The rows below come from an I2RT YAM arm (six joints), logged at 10 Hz.
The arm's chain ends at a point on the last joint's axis. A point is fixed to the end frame.
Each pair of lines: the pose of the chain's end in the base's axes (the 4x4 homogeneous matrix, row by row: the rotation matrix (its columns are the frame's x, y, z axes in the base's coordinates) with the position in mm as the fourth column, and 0 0 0 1 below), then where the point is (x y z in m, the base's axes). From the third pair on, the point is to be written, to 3 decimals.
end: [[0.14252 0.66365 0.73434 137.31], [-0.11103 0.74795 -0.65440 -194.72], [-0.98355 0.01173 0.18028 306.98], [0 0 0 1]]
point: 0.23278 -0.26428 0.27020
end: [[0.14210 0.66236 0.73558 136.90], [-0.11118 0.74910 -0.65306 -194.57], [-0.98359 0.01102 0.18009 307.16], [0 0 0 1]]
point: 0.23247 -0.26398 0.27035
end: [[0.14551 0.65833 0.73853 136.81], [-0.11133 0.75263 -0.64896 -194.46], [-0.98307 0.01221 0.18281 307.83], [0 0 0 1]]
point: 0.233 -0.263 0.271
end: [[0.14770 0.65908 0.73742 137.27], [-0.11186 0.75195 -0.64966 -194.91], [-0.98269 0.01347 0.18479 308.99], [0 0 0 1]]
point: 0.233 -0.264 0.273
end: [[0.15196 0.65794 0.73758 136.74], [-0.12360 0.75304 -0.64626 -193.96], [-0.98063 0.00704 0.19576 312.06], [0 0 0 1]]
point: 0.233 -0.263 0.277
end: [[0.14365 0.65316 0.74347 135.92], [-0.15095 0.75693 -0.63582 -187.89], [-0.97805 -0.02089 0.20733 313.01], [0 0 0 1]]
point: 0.232 -0.258 0.279
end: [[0.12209 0.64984 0.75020 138.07], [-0.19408 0.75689 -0.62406 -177.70], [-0.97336 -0.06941 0.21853 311.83], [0 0 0 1]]
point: 0.234 -0.249 0.279
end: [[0.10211 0.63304 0.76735 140.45], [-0.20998 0.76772 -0.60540 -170.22], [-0.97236 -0.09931 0.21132 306.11], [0 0 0 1]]
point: 0.237 -0.240 0.272
